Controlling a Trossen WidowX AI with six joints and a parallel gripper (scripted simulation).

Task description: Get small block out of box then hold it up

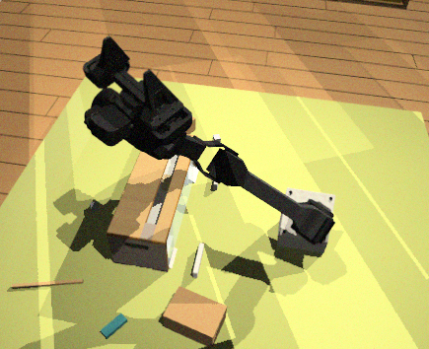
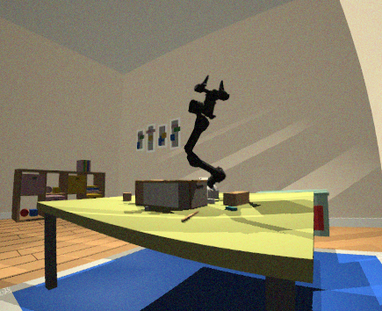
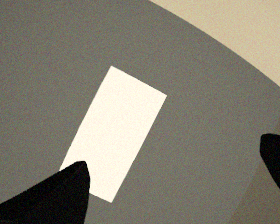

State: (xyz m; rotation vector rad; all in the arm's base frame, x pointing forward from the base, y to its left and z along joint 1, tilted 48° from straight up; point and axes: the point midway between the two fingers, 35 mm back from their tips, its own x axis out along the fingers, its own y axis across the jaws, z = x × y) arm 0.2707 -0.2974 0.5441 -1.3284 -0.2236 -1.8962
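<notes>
The small brown block lies 580 mm below my gripper tip and 300 mm to the right of it. The rest, counted from my gripper tip: wooden stick (660 mm below, 270 mm ahead, 20 mm to the right); then brown box (640 mm below, 90 mm behind, 50 mm to the left); then teal block (660 mm below, 90 mm ahead, 70 mm to the left).
</notes>
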